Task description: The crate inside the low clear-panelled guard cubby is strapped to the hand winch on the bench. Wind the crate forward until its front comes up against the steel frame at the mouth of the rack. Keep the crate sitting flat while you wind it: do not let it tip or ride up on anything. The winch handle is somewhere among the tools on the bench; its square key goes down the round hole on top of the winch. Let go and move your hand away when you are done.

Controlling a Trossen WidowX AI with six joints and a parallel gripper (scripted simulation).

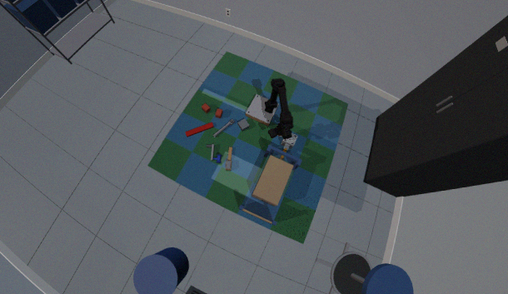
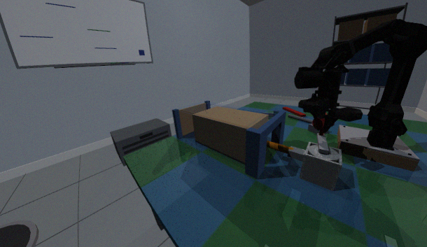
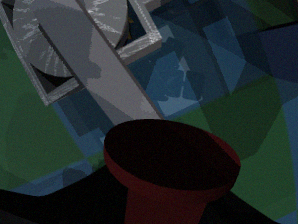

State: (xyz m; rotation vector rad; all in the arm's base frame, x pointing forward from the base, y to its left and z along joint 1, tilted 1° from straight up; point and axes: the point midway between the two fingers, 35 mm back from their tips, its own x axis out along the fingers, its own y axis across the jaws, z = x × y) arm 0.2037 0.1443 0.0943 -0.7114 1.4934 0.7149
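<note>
My gripper tip is now 150 mm short of the blue steel frame, 90 mm to the right of it and 10 mm above it. From my gripper tip the other things lie so: red knob (20 mm above); grey crank arm (40 mm to the left, 10 mm below); grey winch (90 mm to the left, 80 mm below, 30 mm behind).
</note>
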